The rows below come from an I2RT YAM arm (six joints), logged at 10 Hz.
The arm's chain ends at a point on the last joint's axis. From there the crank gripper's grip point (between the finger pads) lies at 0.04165 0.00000 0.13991 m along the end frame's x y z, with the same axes.
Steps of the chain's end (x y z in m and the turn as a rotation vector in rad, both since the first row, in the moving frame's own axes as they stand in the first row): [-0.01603, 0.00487, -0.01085, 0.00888, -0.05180, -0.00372]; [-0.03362, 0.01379, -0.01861, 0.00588, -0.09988, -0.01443]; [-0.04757, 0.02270, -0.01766, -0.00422, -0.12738, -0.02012]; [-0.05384, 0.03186, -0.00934, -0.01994, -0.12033, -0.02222]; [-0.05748, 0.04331, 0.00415, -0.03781, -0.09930, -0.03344]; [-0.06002, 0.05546, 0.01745, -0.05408, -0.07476, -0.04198]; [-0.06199, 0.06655, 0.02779, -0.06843, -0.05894, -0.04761]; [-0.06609, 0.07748, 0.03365, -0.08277, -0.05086, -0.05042]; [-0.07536, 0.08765, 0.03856, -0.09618, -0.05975, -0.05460]
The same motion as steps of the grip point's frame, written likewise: [-0.02333, 0.00348, -0.00889, 0.00888, -0.05180, -0.00372]; [-0.04779, 0.01246, -0.01516, 0.00588, -0.09988, -0.01443]; [-0.06568, 0.02264, -0.01350, -0.00422, -0.12738, -0.02012]; [-0.07091, 0.03396, -0.00537, -0.01994, -0.12033, -0.02222]; [-0.07148, 0.04751, 0.00751, -0.03781, -0.09930, -0.03344]; [-0.07046, 0.06157, 0.02001, -0.05408, -0.07476, -0.04198]; [-0.07011, 0.07441, 0.02974, -0.06843, -0.05894, -0.04761]; [-0.07301, 0.08721, 0.03519, -0.08277, -0.05086, -0.05042]; [-0.08347, 0.09915, 0.04026, -0.09618, -0.05975, -0.05460]
